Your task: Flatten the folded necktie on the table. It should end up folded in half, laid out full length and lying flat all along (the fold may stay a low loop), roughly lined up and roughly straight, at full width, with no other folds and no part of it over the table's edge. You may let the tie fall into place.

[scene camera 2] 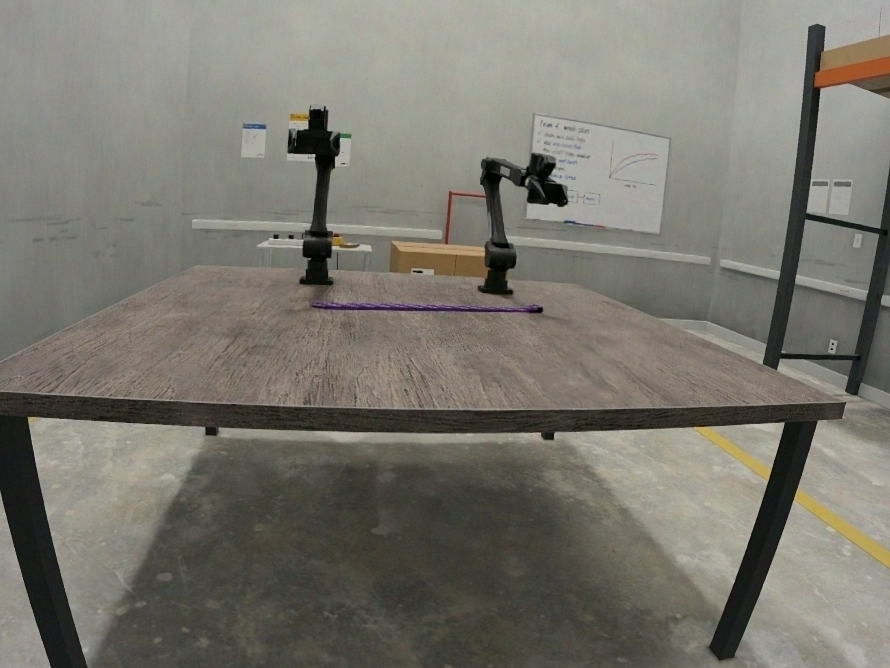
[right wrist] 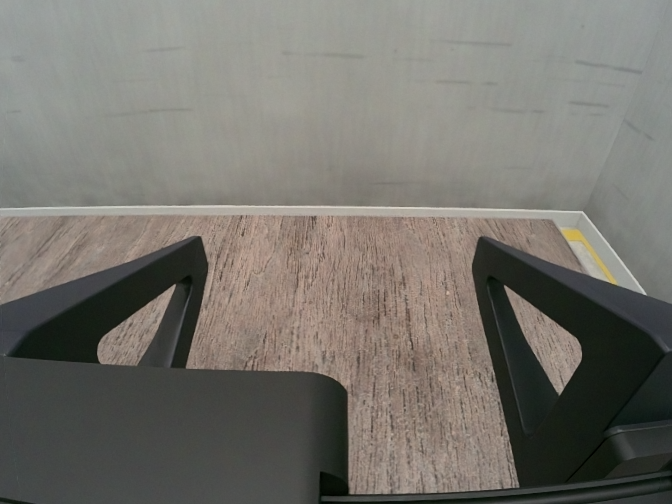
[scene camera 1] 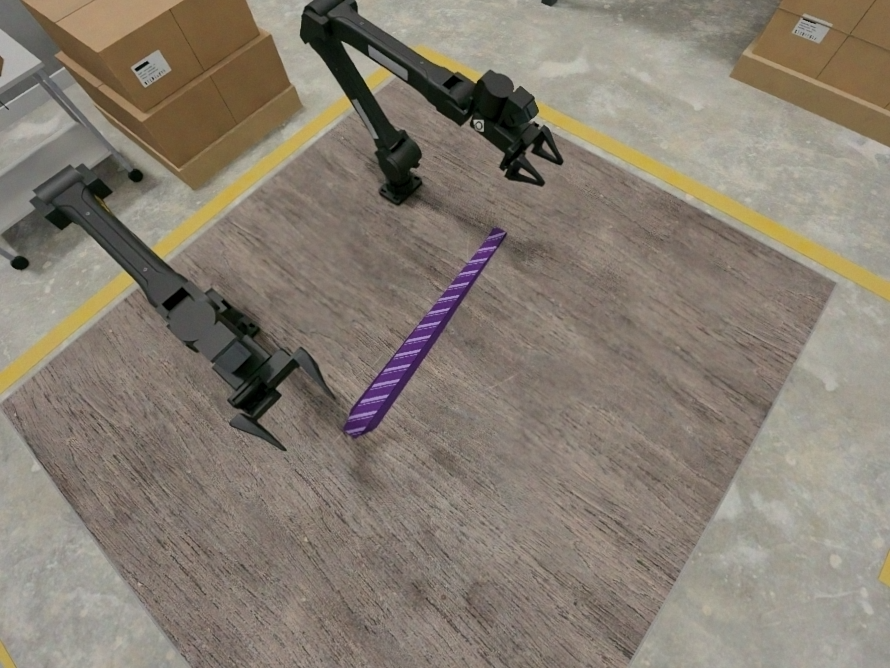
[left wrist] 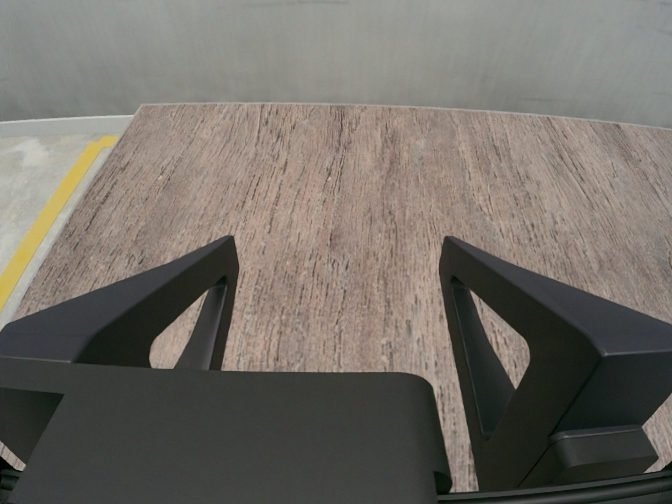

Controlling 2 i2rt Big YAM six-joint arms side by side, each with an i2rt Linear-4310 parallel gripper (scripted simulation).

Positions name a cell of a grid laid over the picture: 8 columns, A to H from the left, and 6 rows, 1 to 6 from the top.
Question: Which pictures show the right gripper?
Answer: Scene camera 2, the right wrist view and scene camera 1 only.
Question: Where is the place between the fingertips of the right gripper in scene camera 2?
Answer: C2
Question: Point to a purple striped necktie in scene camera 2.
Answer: C3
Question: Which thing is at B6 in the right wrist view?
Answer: The right gripper.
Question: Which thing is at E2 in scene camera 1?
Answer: The left gripper.
